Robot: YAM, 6 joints.
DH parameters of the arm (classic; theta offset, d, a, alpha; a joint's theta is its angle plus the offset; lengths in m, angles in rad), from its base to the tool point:
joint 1: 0 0.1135 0.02 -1.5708
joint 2: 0 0 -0.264 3.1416
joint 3: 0.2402 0 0.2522 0
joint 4: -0.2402 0 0.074 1.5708
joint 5: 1.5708 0 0 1.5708
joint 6: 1.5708 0.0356 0 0
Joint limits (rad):
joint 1: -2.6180..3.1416
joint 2: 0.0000..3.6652
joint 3: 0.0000..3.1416
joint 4: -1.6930..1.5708
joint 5: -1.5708..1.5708
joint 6: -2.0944..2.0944
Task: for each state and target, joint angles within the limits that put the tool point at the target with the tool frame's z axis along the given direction. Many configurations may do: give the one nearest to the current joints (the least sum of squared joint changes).
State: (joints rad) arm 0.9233 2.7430 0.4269 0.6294 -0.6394 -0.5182
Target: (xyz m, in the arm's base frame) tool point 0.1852 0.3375 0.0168 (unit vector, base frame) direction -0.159 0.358 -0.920
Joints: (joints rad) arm 1.0395 2.2899 1.1920 -0.2299 -0.3242 -0.5182
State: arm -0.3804 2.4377 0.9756 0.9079 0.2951 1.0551
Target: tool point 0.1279 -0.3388 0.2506 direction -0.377 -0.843 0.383
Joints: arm -1.1416 1.8424 0.8613 1.5420 0.7668 1.0551
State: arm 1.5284 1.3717 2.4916 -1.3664 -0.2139 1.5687
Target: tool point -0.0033 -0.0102 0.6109 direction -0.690 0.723 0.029
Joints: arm 2.1051 1.1851 2.6606 -1.4457 -0.2276 1.5687
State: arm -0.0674 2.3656 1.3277 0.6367 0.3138 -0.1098
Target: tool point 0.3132 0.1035 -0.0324 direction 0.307 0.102 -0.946
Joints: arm 0.3191 2.3267 0.8947 0.1907 -0.0006 -0.1098
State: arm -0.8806 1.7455 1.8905 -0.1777 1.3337 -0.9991
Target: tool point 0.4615 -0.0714 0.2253 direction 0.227 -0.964 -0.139
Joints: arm -0.0816 2.0828 1.5086 0.1464 1.2292 -0.9991
